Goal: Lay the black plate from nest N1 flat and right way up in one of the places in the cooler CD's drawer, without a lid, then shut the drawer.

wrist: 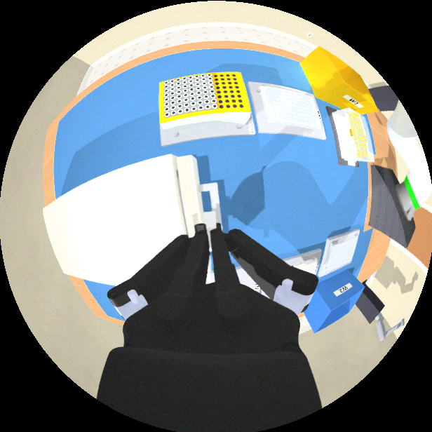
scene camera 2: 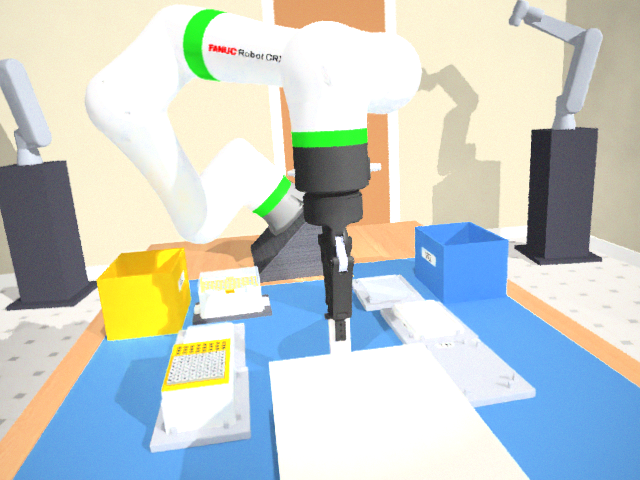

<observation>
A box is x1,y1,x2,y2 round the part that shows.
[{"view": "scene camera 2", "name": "my gripper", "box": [303,190,362,353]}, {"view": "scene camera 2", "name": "cooler CD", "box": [269,343,529,479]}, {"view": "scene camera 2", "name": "yellow-topped tip rack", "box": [161,338,235,433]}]
</observation>
